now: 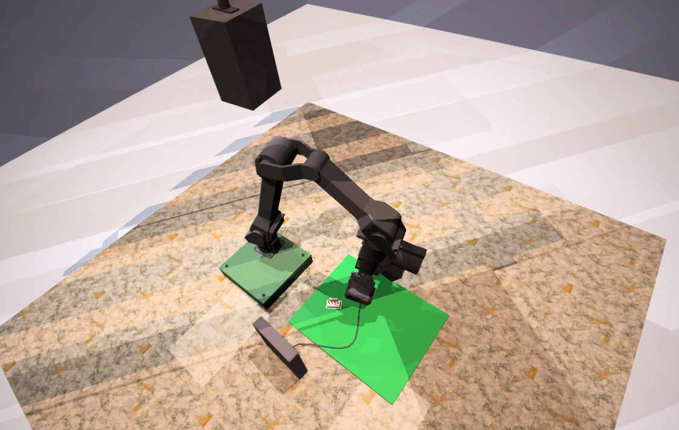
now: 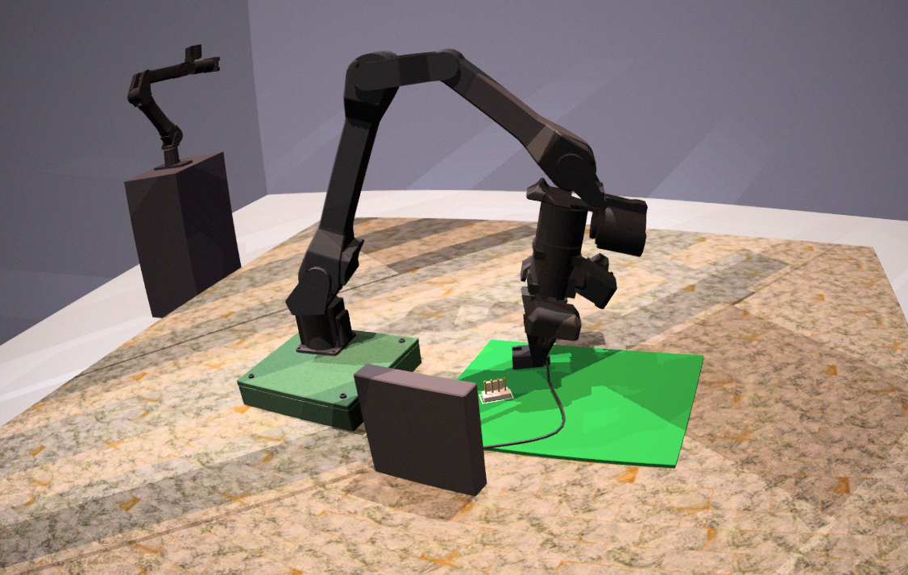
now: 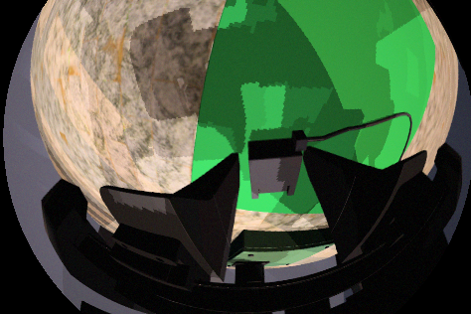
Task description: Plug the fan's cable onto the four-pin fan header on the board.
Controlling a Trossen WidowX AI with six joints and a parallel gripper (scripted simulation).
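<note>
Right now my gripper tip is 10 mm past the dark fan plug. Round my gripper tip: green board: 80 mm to the right, 60 mm ahead, 20 mm below; then dark fan: 250 mm to the right, 50 mm behind, 50 mm above; then four-pin fan header: 90 mm to the right, 30 mm behind, 10 mm below.
</note>
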